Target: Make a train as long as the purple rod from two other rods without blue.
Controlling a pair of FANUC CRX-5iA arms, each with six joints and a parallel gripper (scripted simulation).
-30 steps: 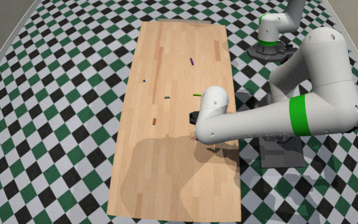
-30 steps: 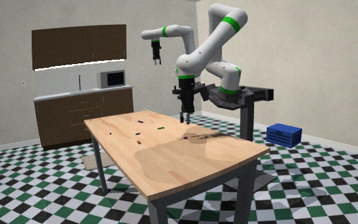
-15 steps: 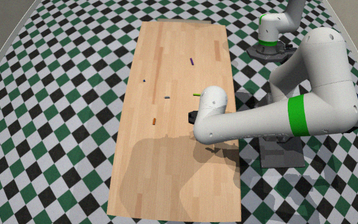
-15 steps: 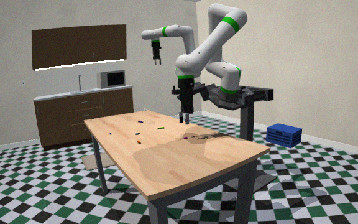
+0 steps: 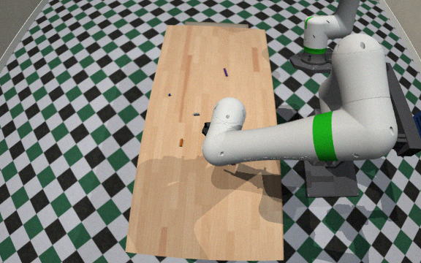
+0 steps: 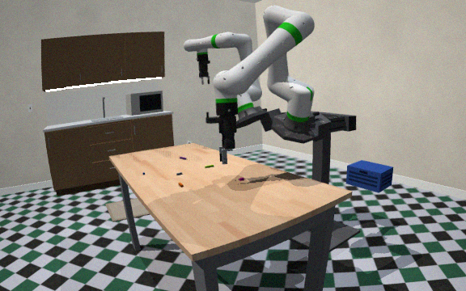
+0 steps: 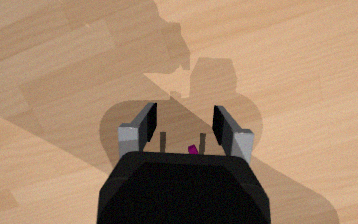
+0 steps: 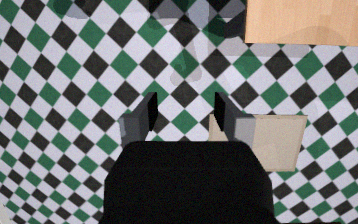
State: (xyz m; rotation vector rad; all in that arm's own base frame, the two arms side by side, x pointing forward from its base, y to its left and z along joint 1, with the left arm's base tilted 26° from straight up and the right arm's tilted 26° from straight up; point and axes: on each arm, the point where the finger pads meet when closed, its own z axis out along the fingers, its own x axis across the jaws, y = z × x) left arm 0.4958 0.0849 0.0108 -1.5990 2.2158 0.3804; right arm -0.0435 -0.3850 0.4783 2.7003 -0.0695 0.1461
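The orange rod lies 180 mm ahead of my left hand, 70 mm to the right of it and 110 mm below it. From my left hand the other things lie so: lime rod: 60 mm behind, 290 mm to the right, 110 mm below; magenta rod: 80 mm behind, 10 mm to the left, 110 mm below; grey rod: 130 mm ahead, 250 mm to the right, 110 mm below.
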